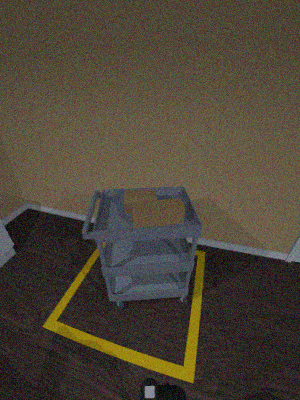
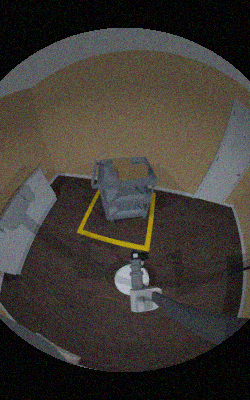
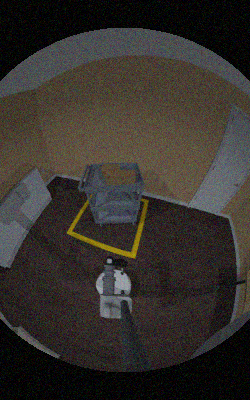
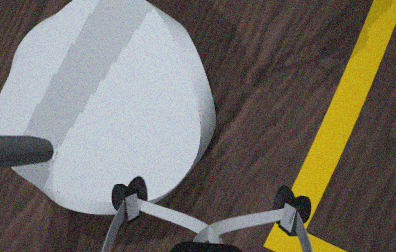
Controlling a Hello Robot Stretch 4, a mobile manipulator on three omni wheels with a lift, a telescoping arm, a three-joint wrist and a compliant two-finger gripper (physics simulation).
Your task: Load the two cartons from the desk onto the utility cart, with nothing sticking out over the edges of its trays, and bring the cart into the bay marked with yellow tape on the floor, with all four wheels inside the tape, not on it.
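Places are measured from the robot's base along level axes (x ahead, y down, z left), in metres.
Pixels of known places: gripper, fingertip midpoint: [image 4: 210,196]; robot's base at its link origin: [image 2: 130,278] [image 4: 129,111].
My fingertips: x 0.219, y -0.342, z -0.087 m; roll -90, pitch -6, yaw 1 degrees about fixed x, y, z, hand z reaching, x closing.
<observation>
For each thing: its middle in the pictures, then the offset to it from my fingertips. "pt": a spot on its surface instead.
- grey utility cart at a spot on its surface: [image 1: 150,294] [image 3: 116,220] pt dy +0.173, dx +0.664, dz +0.079 m
- brown carton at the middle of its body: [image 1: 157,212] [image 3: 119,176] [image 2: 131,171] dy -0.483, dx +0.819, dz +0.037 m
- second carton at the middle of its body: [image 1: 140,201] [image 2: 121,164] [image 3: 110,169] dy -0.483, dx +0.956, dz +0.147 m
The grey utility cart [image 1: 150,294] [image 2: 126,216] [image 3: 116,220] stands upright near the wall, within the yellow tape [image 1: 120,353] [image 2: 112,241] [image 3: 100,247] [image 4: 340,120] outline. Its two front wheels show inside the tape, the right one close to the right strip; the rear wheels are hidden. A brown carton [image 1: 159,214] lies in the top tray near the front rim, and a second carton [image 1: 140,193] lies behind it. Both appear within the rim. My gripper [image 4: 210,196] is open and empty, low over the floor outside the tape, apart from the cart.
A white round disc [image 2: 121,281] [image 3: 121,282] [image 4: 125,120] is beside my gripper. A tan wall [image 1: 150,100] with a white baseboard [image 1: 250,250] rises behind the cart. Pale panels stand at the left [image 2: 40,200] and right [image 2: 222,155].
</observation>
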